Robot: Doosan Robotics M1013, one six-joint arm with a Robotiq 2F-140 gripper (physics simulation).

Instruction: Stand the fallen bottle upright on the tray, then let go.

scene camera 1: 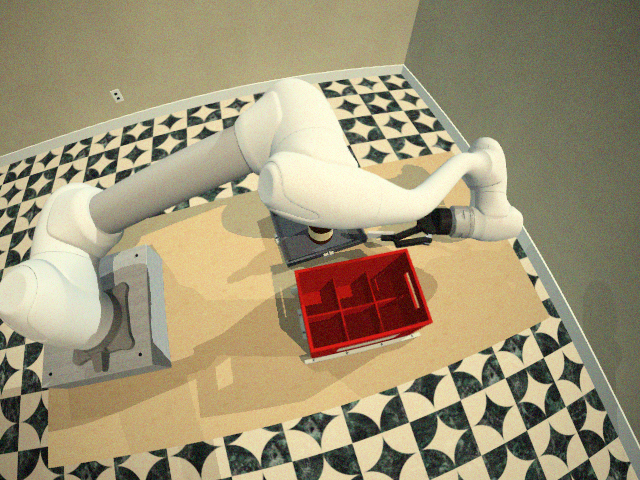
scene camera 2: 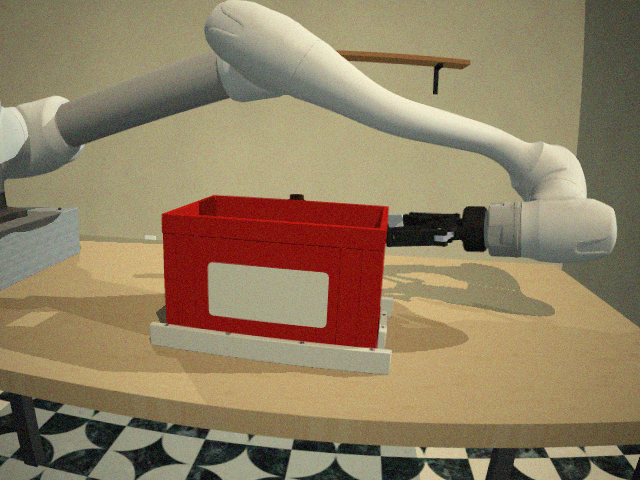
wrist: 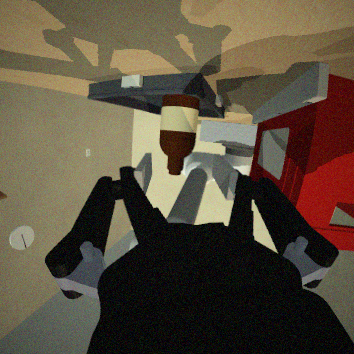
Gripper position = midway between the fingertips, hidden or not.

Note:
I see my gripper [scene camera 1: 367, 219] and a brown bottle [wrist: 178, 122].
My gripper is seen too in the wrist view [wrist: 182, 163].

